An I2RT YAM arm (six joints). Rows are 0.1 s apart.
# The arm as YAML. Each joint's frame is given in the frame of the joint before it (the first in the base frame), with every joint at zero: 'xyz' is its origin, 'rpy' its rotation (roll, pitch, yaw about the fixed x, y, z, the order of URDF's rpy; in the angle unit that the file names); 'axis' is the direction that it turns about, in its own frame. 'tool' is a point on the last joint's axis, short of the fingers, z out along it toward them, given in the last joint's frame.
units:
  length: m
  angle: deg
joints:
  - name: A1
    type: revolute
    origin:
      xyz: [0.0, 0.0, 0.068]
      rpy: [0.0, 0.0, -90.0]
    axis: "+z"
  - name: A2
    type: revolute
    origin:
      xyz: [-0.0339, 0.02, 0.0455]
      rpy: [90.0, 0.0, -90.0]
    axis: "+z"
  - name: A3
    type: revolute
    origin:
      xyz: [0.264, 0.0, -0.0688]
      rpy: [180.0, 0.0, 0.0]
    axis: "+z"
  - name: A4
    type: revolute
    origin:
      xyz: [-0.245, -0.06, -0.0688]
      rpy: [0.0, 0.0, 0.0]
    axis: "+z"
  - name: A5
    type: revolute
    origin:
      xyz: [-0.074, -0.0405, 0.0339]
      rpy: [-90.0, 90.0, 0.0]
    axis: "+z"
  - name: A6
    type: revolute
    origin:
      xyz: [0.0, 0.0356, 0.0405]
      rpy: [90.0, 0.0, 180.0]
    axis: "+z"
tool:
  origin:
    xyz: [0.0, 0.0, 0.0]
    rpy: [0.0, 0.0, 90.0]
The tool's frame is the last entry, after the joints.
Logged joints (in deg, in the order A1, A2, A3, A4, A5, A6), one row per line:
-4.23, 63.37, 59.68, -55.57, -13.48, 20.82
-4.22, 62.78, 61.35, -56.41, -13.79, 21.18
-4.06, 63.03, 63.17, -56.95, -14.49, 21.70
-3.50, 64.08, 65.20, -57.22, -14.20, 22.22
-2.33, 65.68, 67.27, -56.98, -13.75, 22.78
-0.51, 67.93, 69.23, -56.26, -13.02, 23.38
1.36, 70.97, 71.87, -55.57, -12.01, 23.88
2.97, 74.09, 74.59, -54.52, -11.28, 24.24
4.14, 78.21, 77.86, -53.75, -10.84, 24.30
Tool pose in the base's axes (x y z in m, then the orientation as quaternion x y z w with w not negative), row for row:
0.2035, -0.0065, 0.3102, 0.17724, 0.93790, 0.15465, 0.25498
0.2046, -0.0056, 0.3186, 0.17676, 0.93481, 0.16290, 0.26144
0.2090, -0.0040, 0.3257, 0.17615, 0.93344, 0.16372, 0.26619
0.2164, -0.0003, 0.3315, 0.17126, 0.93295, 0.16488, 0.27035
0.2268, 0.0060, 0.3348, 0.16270, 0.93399, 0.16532, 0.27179
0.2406, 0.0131, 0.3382, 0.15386, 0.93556, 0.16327, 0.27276
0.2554, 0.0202, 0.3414, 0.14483, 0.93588, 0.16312, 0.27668
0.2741, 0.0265, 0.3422, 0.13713, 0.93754, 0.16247, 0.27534
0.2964, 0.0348, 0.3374, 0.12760, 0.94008, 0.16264, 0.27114
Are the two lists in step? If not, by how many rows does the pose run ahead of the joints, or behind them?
The pose runs 1 row ahead of the joints: the pose in row i belongs to the joints in row i + 1.
